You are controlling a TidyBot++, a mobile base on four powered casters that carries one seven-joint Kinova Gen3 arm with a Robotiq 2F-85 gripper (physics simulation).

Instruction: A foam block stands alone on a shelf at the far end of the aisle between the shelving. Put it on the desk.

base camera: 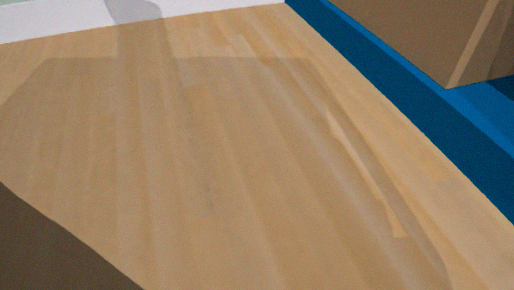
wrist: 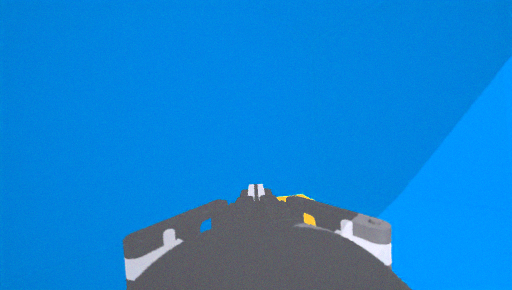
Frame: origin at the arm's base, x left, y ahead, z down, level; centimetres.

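Seen in the pictures: gripper, fingertip midpoint: (wrist: 256, 193).
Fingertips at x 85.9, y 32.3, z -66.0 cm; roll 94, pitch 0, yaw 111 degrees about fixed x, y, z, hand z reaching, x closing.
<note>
A point is followed by its place in that frame.
My gripper (wrist: 256, 193) {x 85.9, y 32.3, z -66.0 cm} is shut, its two fingertips together with no thing between them. The yellow foam block (wrist: 309, 219) {x 82.8, y 36.1, z -63.9 cm} shows in small parts behind the right-hand finger in the wrist view; the gripper hides most of it. It is beside the closed fingertips, to their right in the view, over the blue shelf (wrist: 200, 100) {x 99.5, y 28.6, z -78.7 cm}. Whether a finger touches it cannot be told. The desk does not show in either view.
In the base camera view, a blue shelf base (base camera: 400, 105) {x -25.7, y 55.1, z 38.7 cm} runs along the right with a brown box (base camera: 415, 35) {x -26.2, y 59.8, z 27.3 cm} on it. Wooden floor (base camera: 225, 150) {x 5.3, y 44.1, z 39.6 cm} lies ahead, up to a white wall strip (base camera: 65, 22) {x 51.0, y 86.9, z 36.9 cm}. A dark brown shape (base camera: 45, 245) fills the lower left corner.
</note>
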